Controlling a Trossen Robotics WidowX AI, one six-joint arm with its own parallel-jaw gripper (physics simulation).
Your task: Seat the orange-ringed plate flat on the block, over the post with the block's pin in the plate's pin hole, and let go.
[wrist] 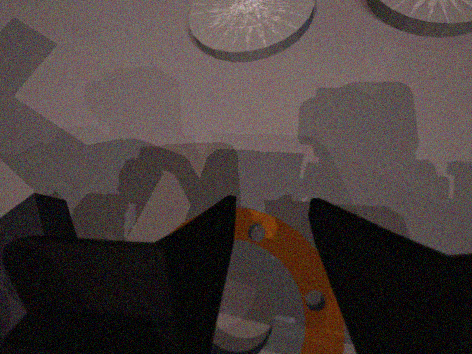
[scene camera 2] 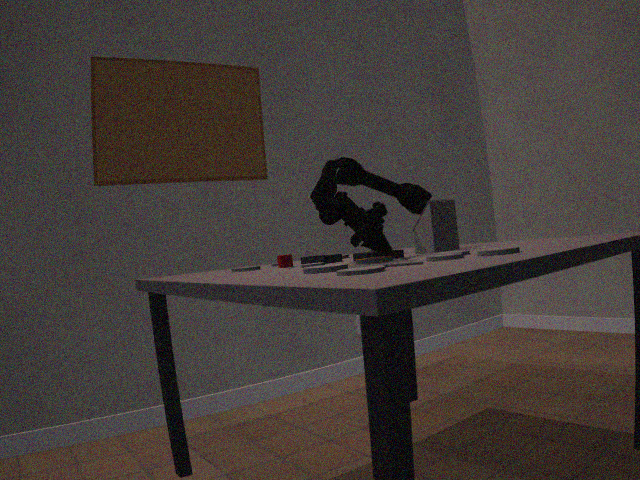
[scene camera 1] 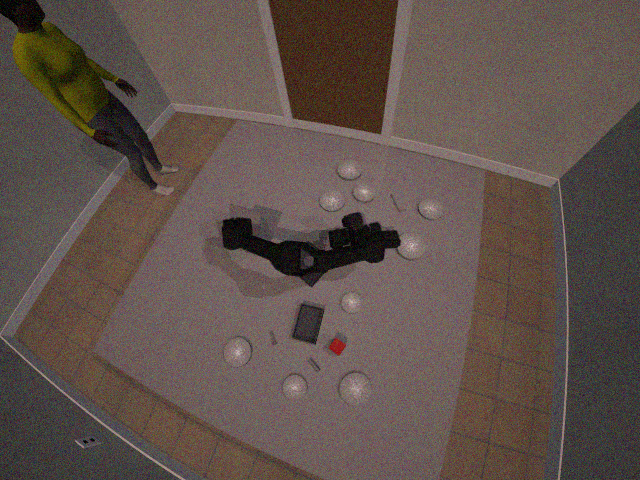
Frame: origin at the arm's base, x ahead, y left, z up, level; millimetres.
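Seen in the pictures: gripper, between the fingertips: (wrist: pixel 272 205) (scene camera 2: pixel 389 252) (scene camera 1: pixel 348 232); arm's base, origin of its link: (scene camera 2: pixel 432 215) (scene camera 1: pixel 244 226).
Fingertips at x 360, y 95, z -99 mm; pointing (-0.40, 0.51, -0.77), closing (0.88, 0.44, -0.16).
Observation:
Pixels of each thing's top centre, then the offset from my fingertips to it. Level surfaces: height alone.
- orange-ringed plate, centre of its top: (wrist: pixel 229 314) (scene camera 2: pixel 374 257) dx +4, dy -56, dz -13 mm
- table, height of its surface: dz -25 mm
- dark flat slab, centre of its top: (scene camera 2: pixel 320 255) (scene camera 1: pixel 307 323) dx -70, dy -360, dz +0 mm
- red cube, centre of its top: (scene camera 2: pixel 284 255) (scene camera 1: pixel 337 346) dx +41, dy -415, dz +15 mm
The orange-ringed plate (wrist: pixel 291 253) lies close below my gripper in the wrist view. Its ring curves from between the fingers down to the lower right, with two small holes in it and a grey middle. A round grey shape (wrist: pixel 241 330) shows at the bottom edge under the plate; I cannot tell whether it is the post. My gripper (wrist: pixel 272 205) (scene camera 1: pixel 391 239) (scene camera 2: pixel 381 245) hangs low over the table with its fingers apart, straddling the ring without clamping it. The block is hidden under the gripper and plate in both scene views.
Several silver discs lie on the table (scene camera 1: pixel 175 286), the nearest one (scene camera 1: pixel 410 248) (wrist: pixel 251 26) just ahead of the fingers. A dark flat slab (scene camera 1: pixel 309 323) and a red cube (scene camera 1: pixel 337 346) (scene camera 2: pixel 285 260) lie nearer the front. A tall grey box (scene camera 2: pixel 444 225) stands behind the arm.

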